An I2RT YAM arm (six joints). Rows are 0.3 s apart.
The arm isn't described. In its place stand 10 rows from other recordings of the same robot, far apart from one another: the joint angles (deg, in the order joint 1, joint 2, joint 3, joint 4, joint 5, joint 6), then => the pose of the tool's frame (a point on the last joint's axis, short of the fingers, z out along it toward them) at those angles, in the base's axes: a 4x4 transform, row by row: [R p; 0 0 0 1], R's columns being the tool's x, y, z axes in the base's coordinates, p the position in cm.
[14.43, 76.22, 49.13, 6.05, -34.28, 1.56] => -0.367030 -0.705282 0.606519 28.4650; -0.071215 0.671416 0.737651 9.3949; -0.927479 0.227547 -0.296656 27.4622; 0 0 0 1
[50.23, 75.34, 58.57, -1.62, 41.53, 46.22] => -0.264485 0.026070 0.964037 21.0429; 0.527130 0.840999 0.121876 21.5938; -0.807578 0.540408 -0.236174 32.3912; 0 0 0 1
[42.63, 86.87, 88.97, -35.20, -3.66, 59.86] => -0.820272 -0.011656 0.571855 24.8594; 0.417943 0.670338 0.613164 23.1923; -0.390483 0.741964 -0.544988 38.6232; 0 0 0 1
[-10.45, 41.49, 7.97, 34.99, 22.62, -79.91] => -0.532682 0.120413 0.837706 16.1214; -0.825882 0.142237 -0.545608 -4.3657; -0.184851 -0.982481 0.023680 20.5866; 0 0 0 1
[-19.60, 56.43, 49.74, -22.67, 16.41, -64.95] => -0.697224 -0.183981 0.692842 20.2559; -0.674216 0.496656 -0.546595 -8.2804; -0.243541 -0.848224 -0.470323 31.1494; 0 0 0 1
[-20.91, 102.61, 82.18, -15.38, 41.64, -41.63] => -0.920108 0.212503 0.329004 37.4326; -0.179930 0.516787 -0.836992 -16.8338; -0.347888 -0.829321 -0.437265 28.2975; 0 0 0 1
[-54.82, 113.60, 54.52, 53.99, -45.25, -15.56] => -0.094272 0.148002 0.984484 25.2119; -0.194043 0.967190 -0.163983 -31.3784; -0.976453 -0.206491 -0.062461 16.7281; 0 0 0 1
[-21.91, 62.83, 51.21, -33.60, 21.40, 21.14] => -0.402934 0.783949 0.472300 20.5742; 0.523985 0.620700 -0.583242 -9.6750; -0.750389 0.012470 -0.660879 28.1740; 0 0 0 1
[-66.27, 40.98, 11.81, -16.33, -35.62, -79.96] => -0.621052 -0.181540 0.762455 7.3719; -0.576268 0.765128 -0.287218 -11.6175; -0.531234 -0.617756 -0.579800 14.6188; 0 0 0 1
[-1.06, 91.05, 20.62, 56.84, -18.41, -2.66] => -0.221250 -0.299958 0.927940 26.8358; -0.039948 0.953511 0.298699 0.6280; -0.974399 0.029018 -0.222947 14.1383; 0 0 0 1
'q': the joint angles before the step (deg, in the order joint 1, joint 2, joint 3, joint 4, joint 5, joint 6). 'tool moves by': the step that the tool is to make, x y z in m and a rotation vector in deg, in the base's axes. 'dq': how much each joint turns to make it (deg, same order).
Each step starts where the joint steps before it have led.
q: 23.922 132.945 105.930 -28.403 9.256 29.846
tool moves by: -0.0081 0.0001 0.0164 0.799 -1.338 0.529
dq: 0.370 -3.167 -1.988 0.372 -0.241 -0.024
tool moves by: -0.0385 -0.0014 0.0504 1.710 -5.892 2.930
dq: 1.799 -12.294 -9.635 3.637 0.026 -1.503
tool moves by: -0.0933 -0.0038 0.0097 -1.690 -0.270 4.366
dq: 5.878 -18.355 -22.102 3.156 2.207 0.043
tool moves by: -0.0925 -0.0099 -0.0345 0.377 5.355 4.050
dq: 7.770 -14.182 -21.456 2.161 -0.313 5.149
